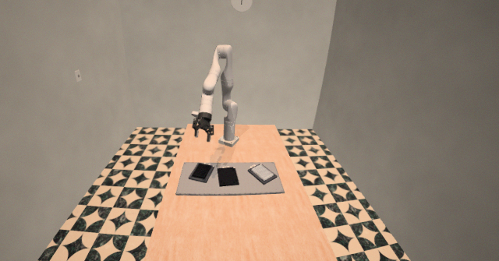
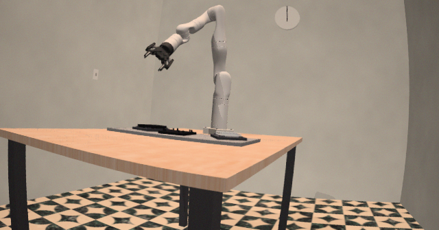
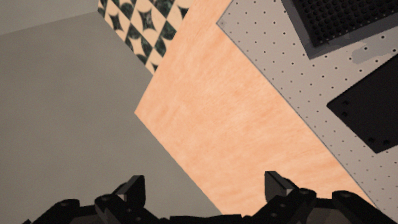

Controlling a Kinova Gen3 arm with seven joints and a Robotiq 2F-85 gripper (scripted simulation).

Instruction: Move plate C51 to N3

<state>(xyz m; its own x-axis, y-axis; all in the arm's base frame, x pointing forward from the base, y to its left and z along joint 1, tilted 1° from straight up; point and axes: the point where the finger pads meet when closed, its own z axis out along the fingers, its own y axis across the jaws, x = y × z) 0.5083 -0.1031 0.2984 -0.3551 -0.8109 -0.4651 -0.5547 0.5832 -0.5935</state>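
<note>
Now: the plate C51 30 cm below my hand, 8 cm behind it and 4 cm to the right of it. From my hand the other things lie so: plate nest N2: 31 cm below, 8 cm behind, 4 cm to the right; landing nest N3: 31 cm below, 13 cm to the left, 6 cm behind; A1 mark: 31 cm below, 15 cm behind, 3 cm to the left.
</note>
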